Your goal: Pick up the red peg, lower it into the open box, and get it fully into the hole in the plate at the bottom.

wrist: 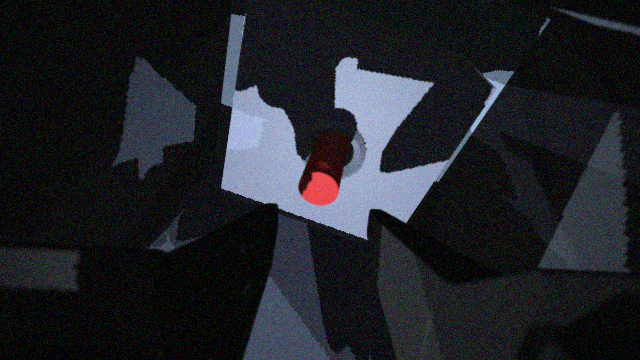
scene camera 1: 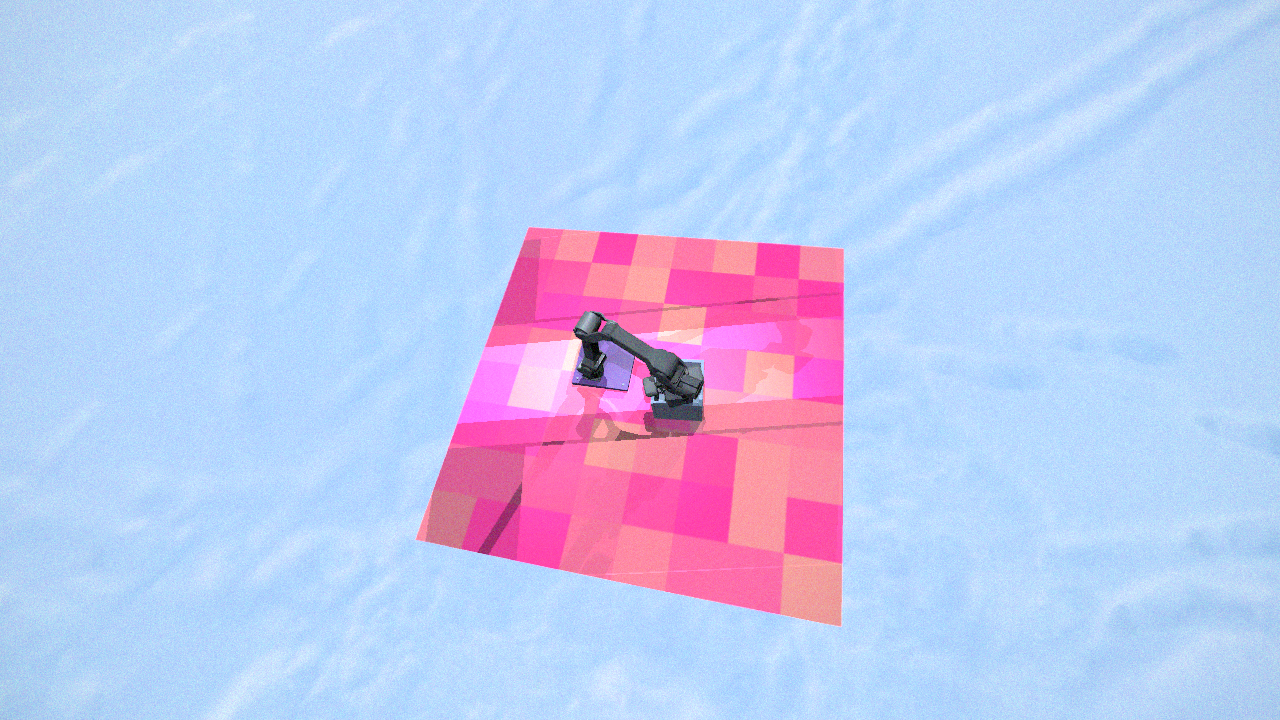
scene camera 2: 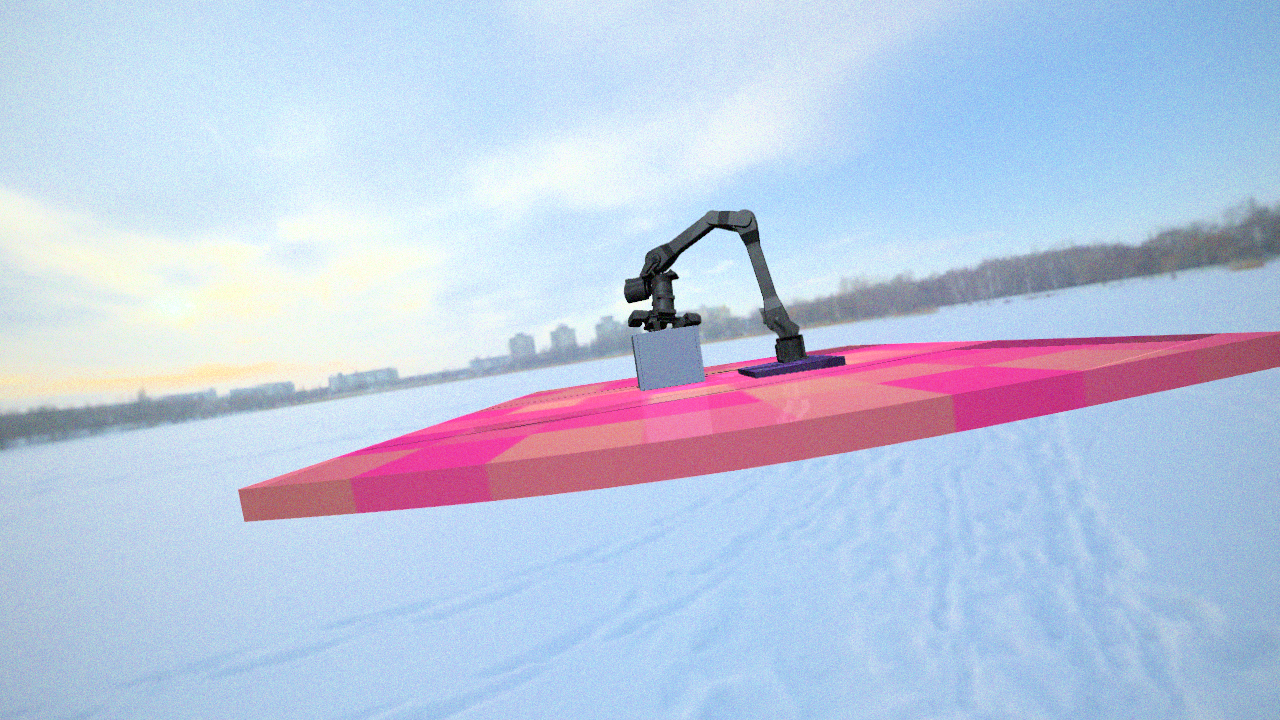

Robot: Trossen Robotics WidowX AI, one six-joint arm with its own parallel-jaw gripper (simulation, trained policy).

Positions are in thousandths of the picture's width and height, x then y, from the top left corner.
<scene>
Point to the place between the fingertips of my gripper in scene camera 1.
529, 534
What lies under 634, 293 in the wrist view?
A pale plate.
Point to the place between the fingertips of my gripper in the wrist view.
At 505, 607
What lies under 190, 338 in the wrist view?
A grey box.
</scene>
